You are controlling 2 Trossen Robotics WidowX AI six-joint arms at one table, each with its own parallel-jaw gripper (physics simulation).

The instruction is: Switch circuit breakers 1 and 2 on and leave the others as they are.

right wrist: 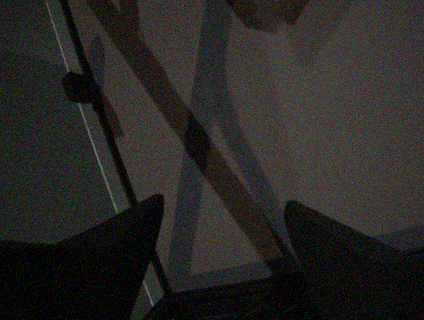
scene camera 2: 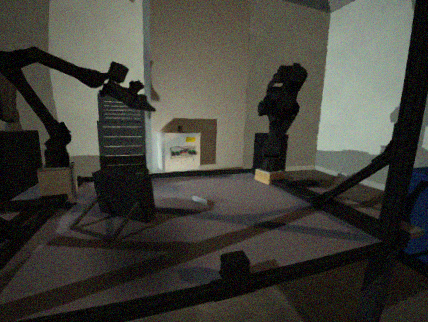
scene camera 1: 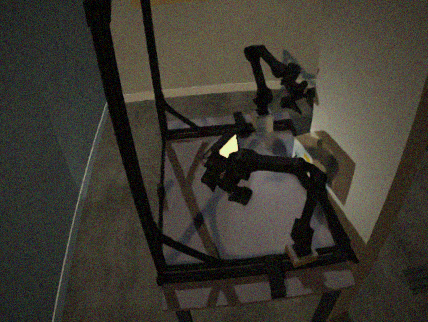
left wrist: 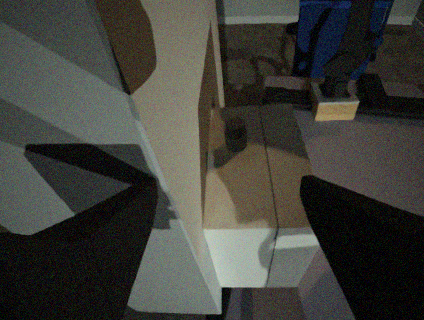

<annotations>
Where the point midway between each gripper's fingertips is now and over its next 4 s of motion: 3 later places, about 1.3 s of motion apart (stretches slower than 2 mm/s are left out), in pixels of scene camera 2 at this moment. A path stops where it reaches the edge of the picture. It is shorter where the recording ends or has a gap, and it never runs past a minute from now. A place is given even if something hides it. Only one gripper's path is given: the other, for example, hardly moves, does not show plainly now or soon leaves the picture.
My right gripper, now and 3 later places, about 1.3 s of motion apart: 276, 143; 202, 144; 200, 144; 200, 135
</annotations>
